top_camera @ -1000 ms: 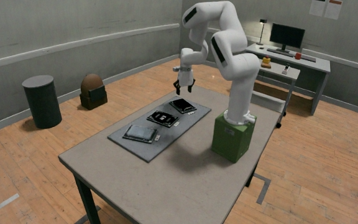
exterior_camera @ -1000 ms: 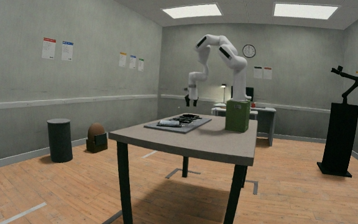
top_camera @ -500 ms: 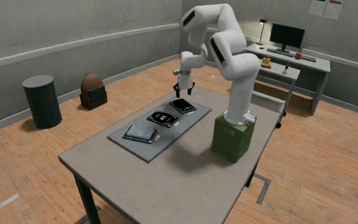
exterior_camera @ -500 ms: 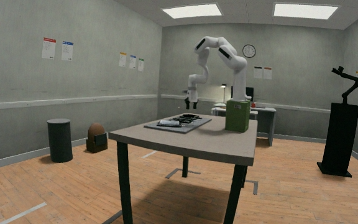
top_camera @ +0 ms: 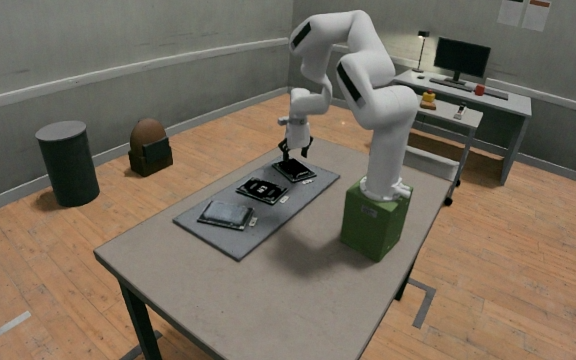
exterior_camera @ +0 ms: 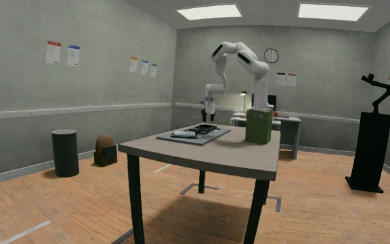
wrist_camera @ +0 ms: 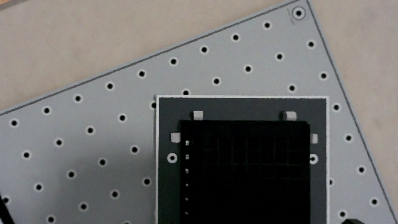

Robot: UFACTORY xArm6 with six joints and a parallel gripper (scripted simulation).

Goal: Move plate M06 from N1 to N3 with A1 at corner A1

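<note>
The dark plate lies 50 mm below my hand.
</note>
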